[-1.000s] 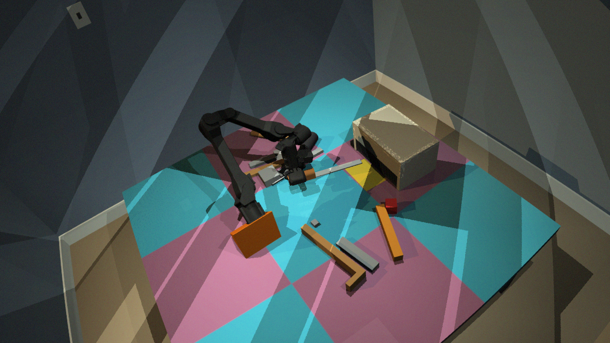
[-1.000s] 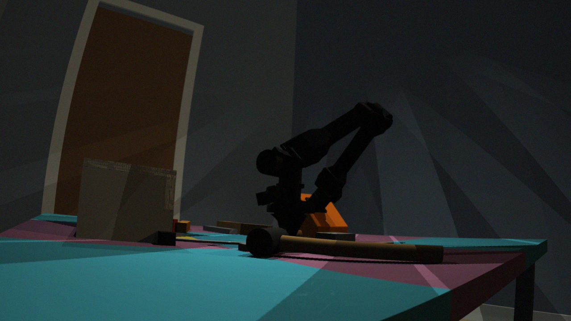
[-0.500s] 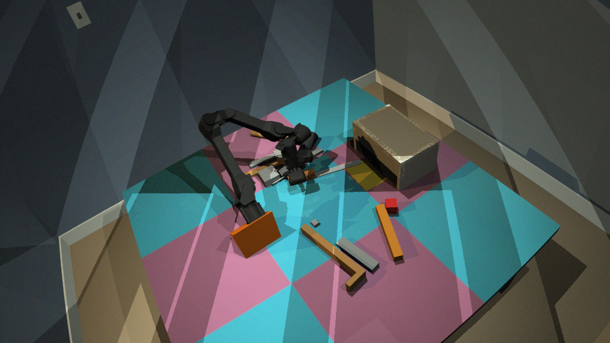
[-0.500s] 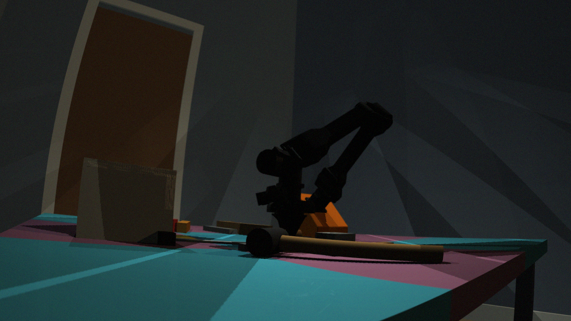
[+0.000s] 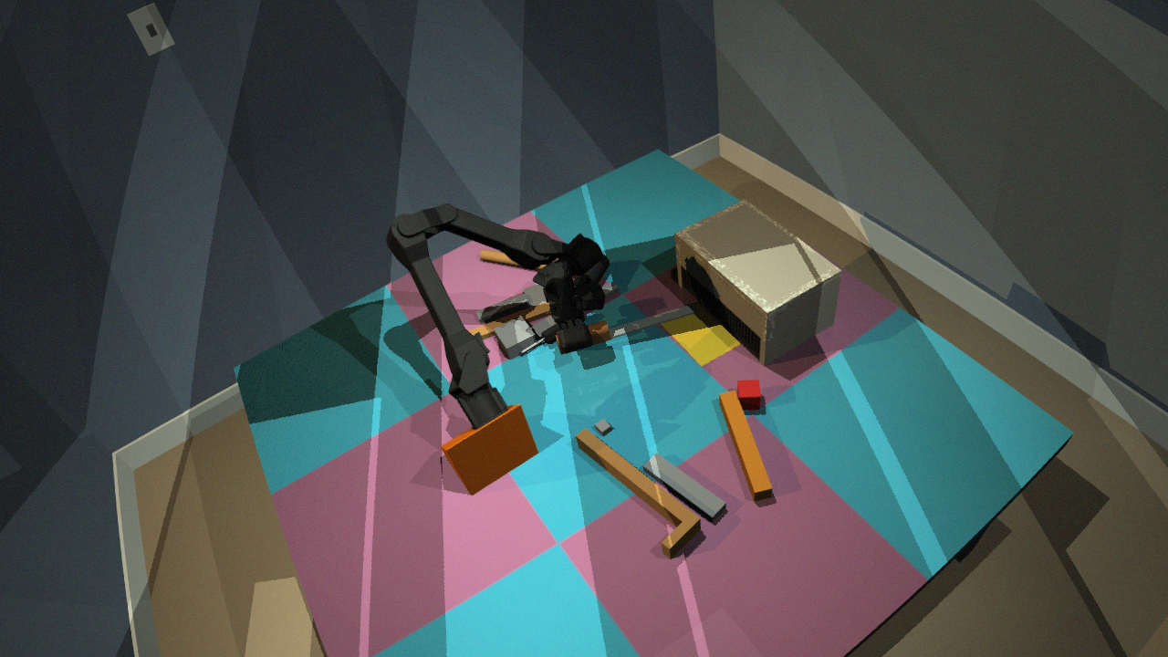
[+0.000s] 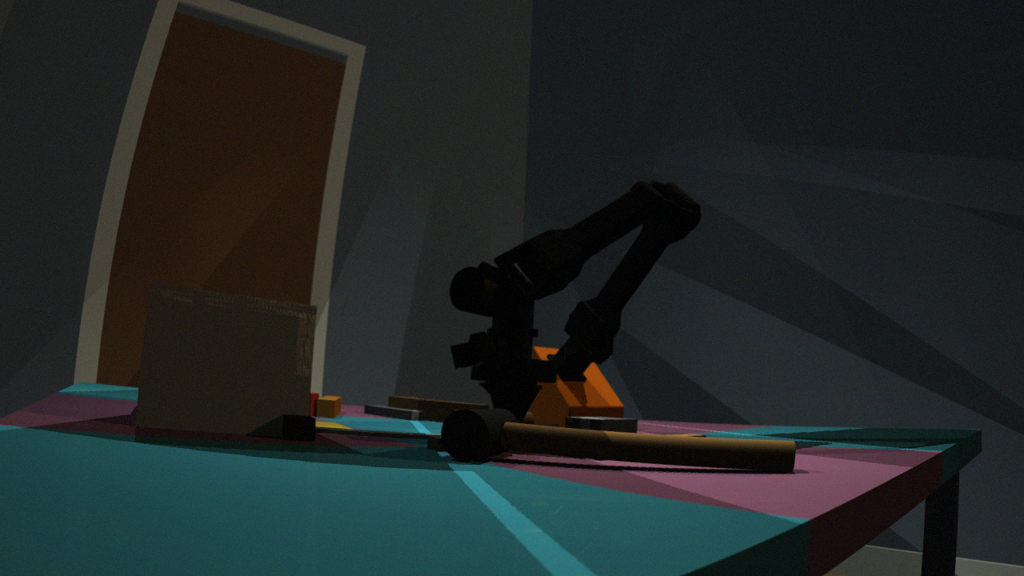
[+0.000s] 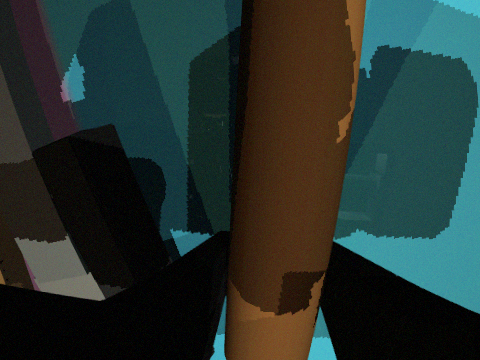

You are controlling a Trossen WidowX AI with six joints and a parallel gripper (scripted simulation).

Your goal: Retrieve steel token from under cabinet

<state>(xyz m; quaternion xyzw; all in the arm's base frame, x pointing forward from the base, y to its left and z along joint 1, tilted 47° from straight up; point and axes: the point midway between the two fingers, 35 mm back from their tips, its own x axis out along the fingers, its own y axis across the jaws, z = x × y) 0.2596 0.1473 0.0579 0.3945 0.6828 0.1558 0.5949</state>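
My gripper tip is 3 cm past the screwdriver and 5 cm to the right of it. From my gripper tip the other things lie so: long wooden stick 5 cm behind, 15 cm to the left; then small grey cube 8 cm behind, 22 cm to the right; then grey block 9 cm behind, 9 cm to the left, 1 cm above.
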